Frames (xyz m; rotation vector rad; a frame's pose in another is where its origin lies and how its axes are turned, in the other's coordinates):
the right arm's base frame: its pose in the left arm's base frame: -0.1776 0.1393 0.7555 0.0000 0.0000 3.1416
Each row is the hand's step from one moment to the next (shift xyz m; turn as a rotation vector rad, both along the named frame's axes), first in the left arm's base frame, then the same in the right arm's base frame.
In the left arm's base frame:
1: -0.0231 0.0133 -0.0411 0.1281 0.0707 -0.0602
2: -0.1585 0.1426 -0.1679 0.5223 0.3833 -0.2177
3: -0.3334 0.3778 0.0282 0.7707 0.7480 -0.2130
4: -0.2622 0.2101 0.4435 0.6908 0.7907 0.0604
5: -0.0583 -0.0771 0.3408 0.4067 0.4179 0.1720
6: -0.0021 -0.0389 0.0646 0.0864 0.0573 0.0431
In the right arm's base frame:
1: 0.0231 -0.0133 -0.0411 -0.1281 -0.0707 -0.0602
2: 0.1585 -0.1426 -0.1679 -0.5223 -0.3833 -0.2177
3: 0.3334 -0.3778 0.0282 -0.7707 -0.7480 -0.2130
4: 0.2622 -0.2101 0.4435 -0.6908 -0.7907 0.0604
5: 0.0583 0.0771 0.3408 -0.4067 -0.4179 0.1720
6: 0.0021 0.0389 0.0646 -0.0864 -0.0573 0.0431

